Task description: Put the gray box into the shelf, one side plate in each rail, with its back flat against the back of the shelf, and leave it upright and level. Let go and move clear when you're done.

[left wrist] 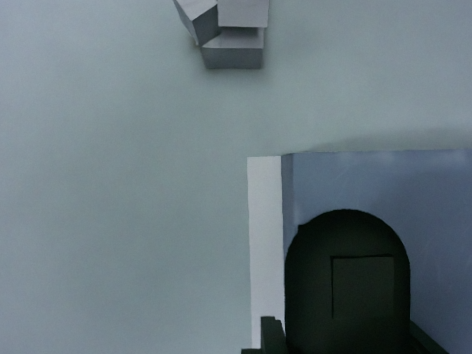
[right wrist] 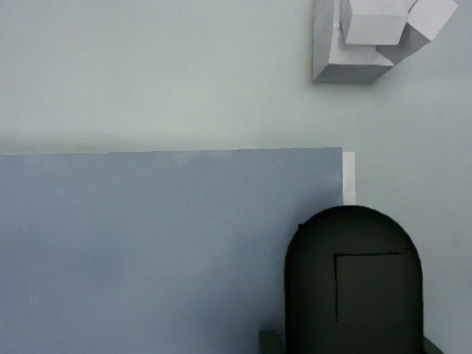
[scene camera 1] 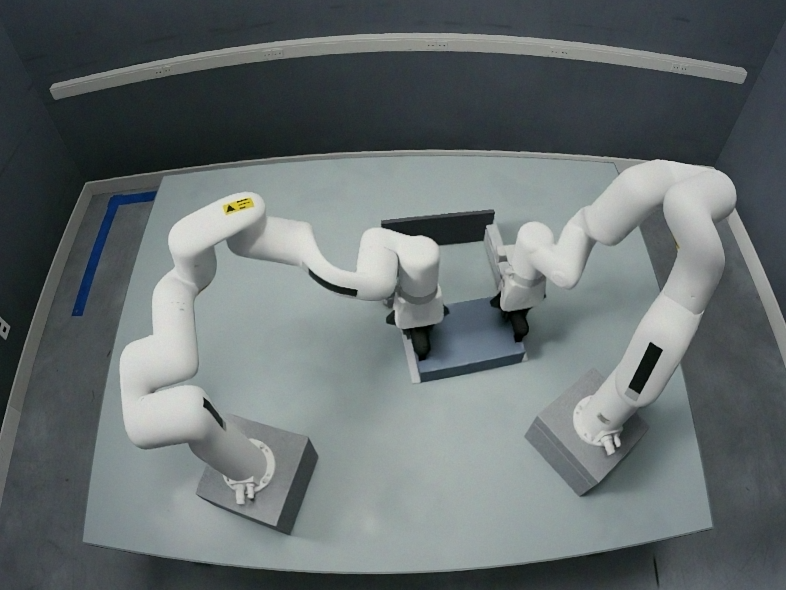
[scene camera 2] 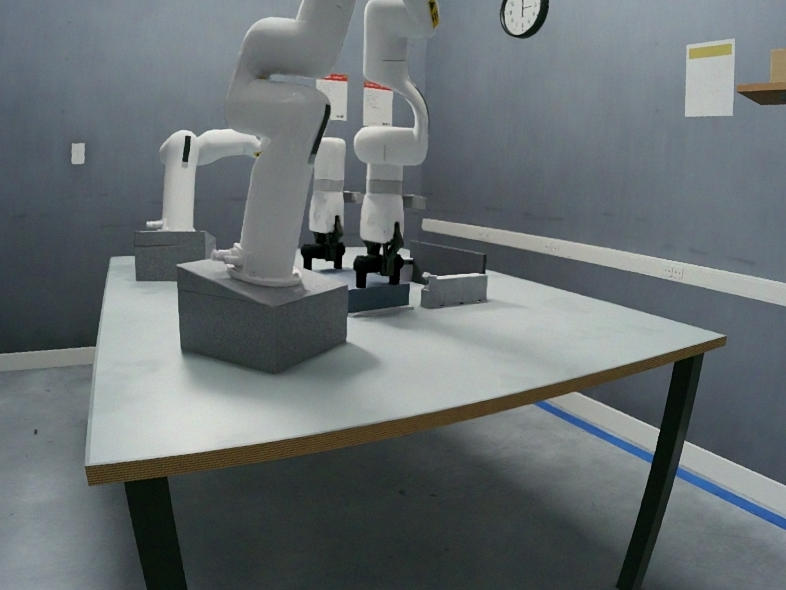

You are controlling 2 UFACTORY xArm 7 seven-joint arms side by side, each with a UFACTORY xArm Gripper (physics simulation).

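Where they show: left gripper, fingertip midpoint: [left wrist: 329, 353] [scene camera 1: 417, 332] [scene camera 2: 325, 260]; right gripper, fingertip midpoint: [scene camera 1: 513, 315] [scene camera 2: 380, 274]; left arm's base, link origin: [scene camera 1: 249, 467]; right arm's base, link origin: [scene camera 1: 597, 421] [scene camera 2: 263, 274].
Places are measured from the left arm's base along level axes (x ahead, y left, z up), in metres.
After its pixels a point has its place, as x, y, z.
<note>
The gray box [scene camera 1: 472, 342] {0.260, -0.521, -0.064} [scene camera 2: 380, 298] {0.296, -0.638, -0.091} [left wrist: 440, 215] {0.342, -0.448, -0.064} [right wrist: 150, 225] {0.346, -0.561, -0.064} looks bluish and sits upright on the table, apart from the shelf. Its pale side plate [scene camera 1: 413, 363] {0.252, -0.382, -0.113} [left wrist: 266, 225] {0.331, -0.377, -0.114} shows at the left. The shelf has a dark back [scene camera 1: 438, 228] {0.591, -0.502, -0.047} [scene camera 2: 452, 259] {0.591, -0.540, -0.033} and two pale rails; one rail [scene camera 1: 492, 250] {0.519, -0.634, -0.072} [right wrist: 345, 74] {0.413, -0.644, -0.100} is partly behind the right arm, the other rail [scene camera 2: 453, 290] {0.487, -0.662, -0.084} [left wrist: 233, 57] {0.415, -0.359, -0.097} is hidden in scene camera 1. My left gripper [scene camera 1: 419, 330] {0.293, -0.396, -0.041} [left wrist: 347, 330] {0.293, -0.396, -0.041} is shut on the left black handle. My right gripper [scene camera 1: 518, 317] {0.300, -0.628, -0.040} [right wrist: 352, 340] {0.300, -0.628, -0.040} is shut on the right black handle.
The left arm's base block [scene camera 1: 295, 482] {-0.039, -0.095, -0.005} and the right arm's base block [scene camera 1: 558, 454] {-0.061, -0.652, -0.040} stand at the near side of the table [scene camera 1: 380, 476] {-0.015, -0.268, -0.121}. Both forearms hang over the area around the box and the rails.
</note>
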